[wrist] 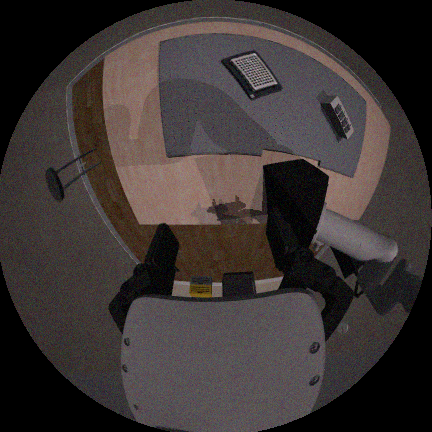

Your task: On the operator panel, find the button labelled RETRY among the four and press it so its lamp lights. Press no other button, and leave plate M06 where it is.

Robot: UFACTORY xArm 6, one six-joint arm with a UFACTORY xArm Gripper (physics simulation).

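Where they show: gripper, between the fingertips: (217, 227); arm's base, origin of its link: (317, 222).
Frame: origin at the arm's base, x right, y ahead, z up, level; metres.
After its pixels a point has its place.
Observation:
The operator panel (341, 117) @(x 0.229, y 0.301, z -0.159 m) is a small light box with a row of dark squares, at the upper right of the wrist view on a grey mat. It is small and grainy, so its labels and lamps cannot be read. A white plate (254, 71) @(x -0.085, y 0.426, z -0.197 m) with a grid of wells sits in a dark holder on the mat, left of the panel; no M06 marking is readable. My gripper (217, 227) @(x -0.258, y 0.187, z 0.127 m) is open and empty, its black fingers wide apart in the lower half of the view, well away from panel and plate. The right fingertip is hard to separate from a black block.
The grey mat (200, 125) @(x -0.284, y 0.273, z -0.217 m) lies on a wooden table (160, 192) @(x -0.520, y 0.077, z -0.229 m) with a darker front strip. A large black block (300, 195) @(x -0.081, y 0.097, z -0.012 m) stands beside the right finger, near a pale cylinder (357, 235) @(x 0.063, y 0.044, z 0.110 m). A yellow-labelled box (201, 287) and a dark block (238, 284) show between the fingers' bases.

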